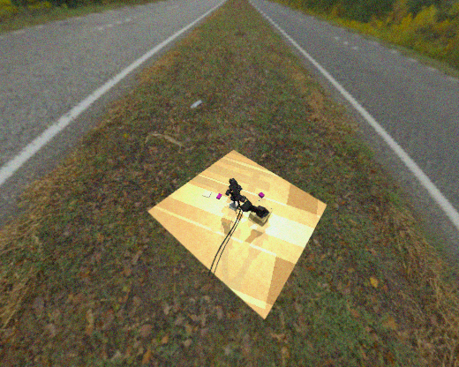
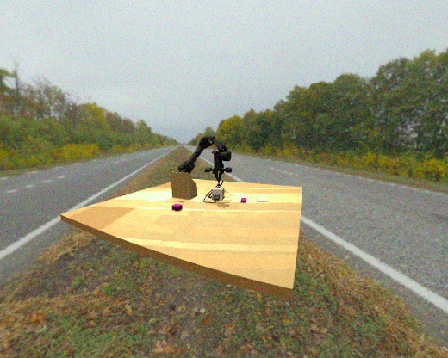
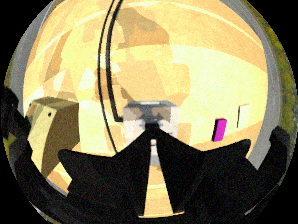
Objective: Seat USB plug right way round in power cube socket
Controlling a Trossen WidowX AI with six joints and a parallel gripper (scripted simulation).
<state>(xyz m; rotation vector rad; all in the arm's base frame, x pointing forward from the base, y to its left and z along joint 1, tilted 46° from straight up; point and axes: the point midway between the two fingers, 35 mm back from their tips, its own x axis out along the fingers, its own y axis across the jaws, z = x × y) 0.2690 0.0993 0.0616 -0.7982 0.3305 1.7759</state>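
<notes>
Now: gripper tip 20 mm above the USB plug. Also, from my gripper tip: flat white piece 300 mm ahead, 110 mm below, 90 mm to the left; magenta block 200 mm ahead, 110 mm below, 10 mm to the left.
</notes>
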